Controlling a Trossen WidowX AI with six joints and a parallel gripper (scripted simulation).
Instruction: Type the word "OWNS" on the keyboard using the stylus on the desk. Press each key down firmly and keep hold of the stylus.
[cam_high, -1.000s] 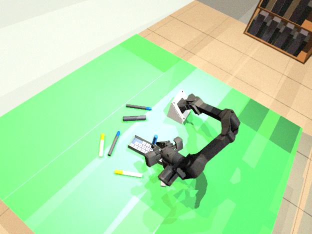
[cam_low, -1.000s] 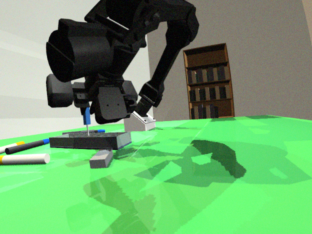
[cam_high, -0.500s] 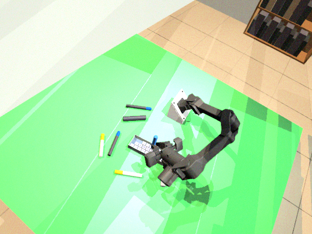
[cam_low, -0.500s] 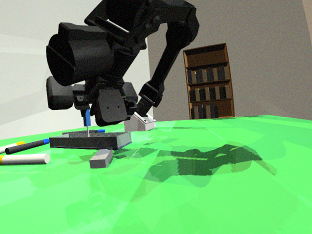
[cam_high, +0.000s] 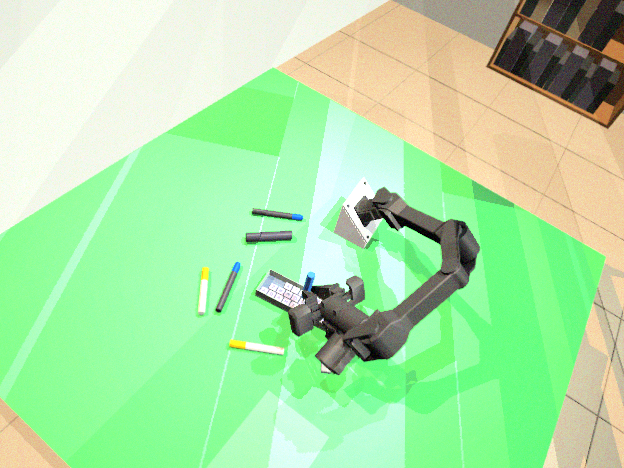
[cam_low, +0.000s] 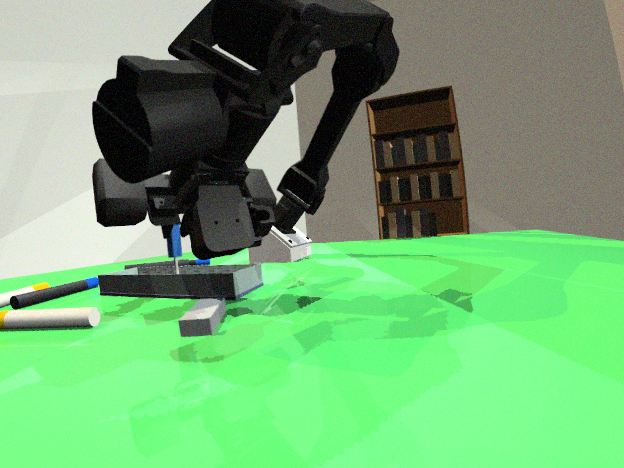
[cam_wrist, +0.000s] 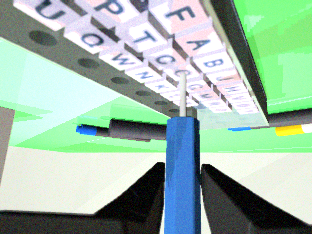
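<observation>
The grey block lies 120 mm to the left of my gripper tip, 90 mm ahead of it and 60 mm below it. Also, from my gripper tip: grey stylus tip (50 mm below); blue stylus (10 mm below).
</observation>
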